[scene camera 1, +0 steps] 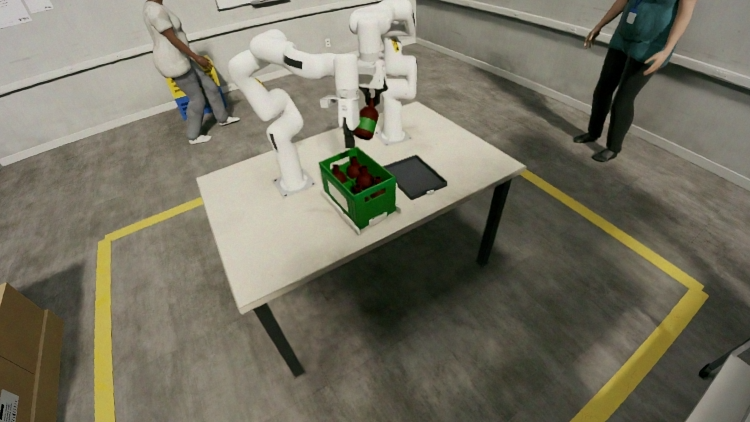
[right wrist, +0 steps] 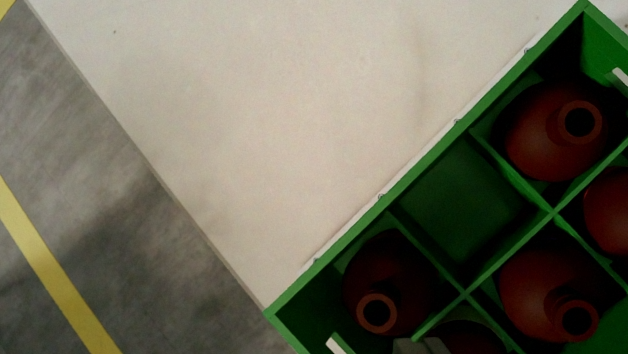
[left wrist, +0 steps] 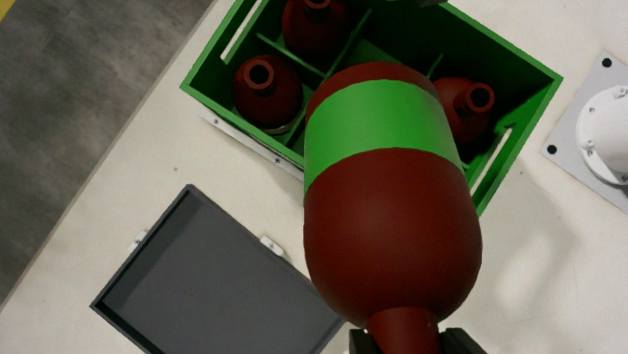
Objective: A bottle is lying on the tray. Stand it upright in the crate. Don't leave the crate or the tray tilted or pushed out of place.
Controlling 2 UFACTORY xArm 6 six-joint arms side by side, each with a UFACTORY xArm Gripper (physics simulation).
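Seen in the pictures: left gripper, fingertip midpoint: (scene camera 1: 372,104); right gripper, fingertip midpoint: (scene camera 1: 350,147); left arm's base, origin of the base link: (scene camera 1: 392,135); right arm's base, origin of the base link: (scene camera 1: 294,182) (left wrist: 621,135).
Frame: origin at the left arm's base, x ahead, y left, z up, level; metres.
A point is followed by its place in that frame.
Note:
A dark red bottle with a green label (scene camera 1: 366,123) @[x 0.410, y -0.300, z 0.348 m] (left wrist: 385,200) @[x 0.381, y -0.280, z 0.380 m] hangs tilted in the air, neck up. My left gripper (scene camera 1: 371,96) @[x 0.334, y -0.240, z 0.376 m] (left wrist: 404,341) @[x 0.334, y -0.240, z 0.376 m] is shut on its neck, behind and above the crate. The green crate (scene camera 1: 382,207) @[x 0.552, y -0.312, z 0.056 m] (left wrist: 520,59) @[x 0.346, y -0.468, z 0.172 m] (right wrist: 472,117) @[x 0.398, y -0.459, z 0.175 m] stands level on the table and holds several red bottles (scene camera 1: 354,167) @[x 0.347, y -0.344, z 0.126 m] (left wrist: 267,102) @[x 0.487, y -0.294, z 0.126 m] (right wrist: 555,140) @[x 0.360, y -0.420, z 0.140 m]. In the right wrist view an empty compartment (right wrist: 465,200) @[x 0.429, y -0.409, z 0.008 m] lies between two bottles along a long wall. The empty dark tray (scene camera 1: 416,177) @[x 0.388, y -0.070, z 0.005 m] (left wrist: 215,280) @[x 0.408, y -0.098, z 0.005 m] lies flat beside the crate. My right gripper (scene camera 1: 348,137) @[x 0.474, y -0.391, z 0.309 m] (right wrist: 421,346) @[x 0.474, y -0.391, z 0.309 m] is shut and empty, above the crate's back end.
The right arm's wrist is close beside the held bottle in the scene view. White brackets (scene camera 1: 377,218) (left wrist: 272,245) sit against the crate and tray. The arm bases (scene camera 1: 293,181) @[x 0.201, y -0.590, z 0.040 m] (scene camera 1: 393,135) @[x 0.044, y -0.018, z 0.029 m] stand on the table (scene camera 1: 272,246) @[x 0.506, y -0.754, z 0.000 m]. Two people (scene camera 1: 180,68) (scene camera 1: 624,62) stand away from the table.

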